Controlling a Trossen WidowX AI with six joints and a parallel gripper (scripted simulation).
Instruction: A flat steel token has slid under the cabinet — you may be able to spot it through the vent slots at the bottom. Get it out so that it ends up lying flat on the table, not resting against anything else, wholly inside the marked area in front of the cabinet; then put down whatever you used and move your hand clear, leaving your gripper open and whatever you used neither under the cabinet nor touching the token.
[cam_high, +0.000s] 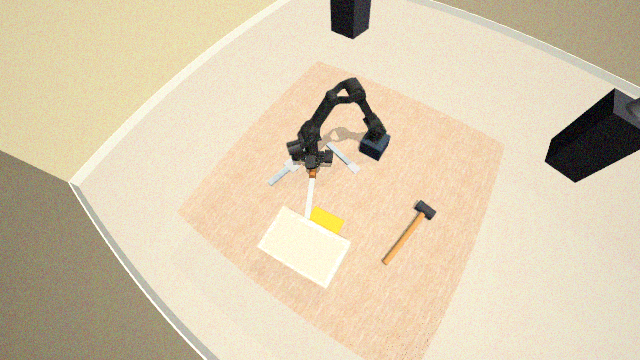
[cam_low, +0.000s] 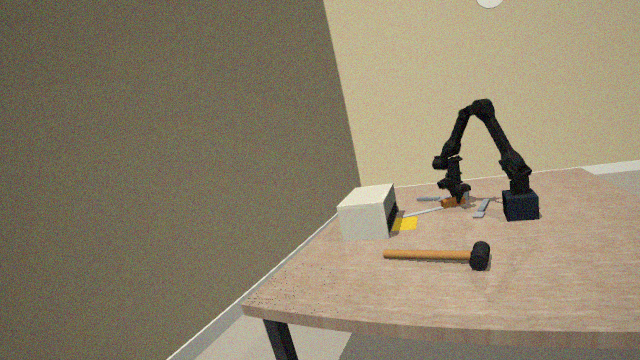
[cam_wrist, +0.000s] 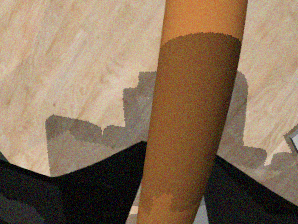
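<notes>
Now: gripper tip 40 mm to the left of the tiny cube and 20 mm past it. Also, from my gripper tip: grey t-shaped tool: 120 mm ahead, 90 mm to the right; then grey flat tool: 120 mm behind, 110 mm to the left; then grey block: 80 mm to the right, 30 mm above, 20 mm behind.
</notes>
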